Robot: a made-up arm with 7 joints. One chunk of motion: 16 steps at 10 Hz.
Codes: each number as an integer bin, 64 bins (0 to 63) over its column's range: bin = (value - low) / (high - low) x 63, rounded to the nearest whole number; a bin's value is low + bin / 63 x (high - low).
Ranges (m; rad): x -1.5..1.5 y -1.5..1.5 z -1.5..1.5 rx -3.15..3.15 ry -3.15..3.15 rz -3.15..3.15
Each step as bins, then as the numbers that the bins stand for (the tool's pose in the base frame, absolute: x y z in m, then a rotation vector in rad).
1 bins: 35 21 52 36 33 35
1 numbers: 0.1667 -0.5000 0.9762 0.4500 0.1500 0.3500
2 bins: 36 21 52 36 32 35
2 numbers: 0.2143 -0.5000 0.9762 0.4500 0.0500 0.3500
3 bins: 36 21 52 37 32 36
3 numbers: 0.2143 -0.5000 0.9762 0.5500 0.0500 0.4500
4 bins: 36 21 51 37 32 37
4 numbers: 0.2143 -0.5000 0.9286 0.5500 0.0500 0.5500
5 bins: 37 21 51 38 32 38
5 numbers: 0.2619 -0.5000 0.9286 0.6500 0.0500 0.6500
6 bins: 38 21 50 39 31 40
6 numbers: 0.3095 -0.5000 0.8810 0.7500 -0.0500 0.8500
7 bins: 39 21 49 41 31 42
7 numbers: 0.3571 -0.5000 0.8333 0.9500 -0.0500 1.0500
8 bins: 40 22 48 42 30 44
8 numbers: 0.4048 -0.4524 0.7857 1.0500 -0.1500 1.2500
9 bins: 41 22 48 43 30 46
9 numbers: 0.4524 -0.4524 0.7857 1.1500 -0.1500 1.4500
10 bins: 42 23 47 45 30 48
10 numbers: 0.5000 -0.4048 0.7381 1.3500 -0.1500 1.6500
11 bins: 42 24 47 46 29 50
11 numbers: 0.5000 -0.3571 0.7381 1.4500 -0.2500 1.8500
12 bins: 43 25 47 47 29 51
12 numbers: 0.5476 -0.3095 0.7381 1.5500 -0.2500 1.9500
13 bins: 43 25 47 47 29 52
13 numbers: 0.5476 -0.3095 0.7381 1.5500 -0.2500 2.0500
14 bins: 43 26 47 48 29 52
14 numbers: 0.5476 -0.2619 0.7381 1.6500 -0.2500 2.0500
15 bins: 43 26 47 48 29 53
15 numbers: 0.5476 -0.2619 0.7381 1.6500 -0.2500 2.1500
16 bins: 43 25 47 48 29 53
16 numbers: 0.5476 -0.3095 0.7381 1.6500 -0.2500 2.1500
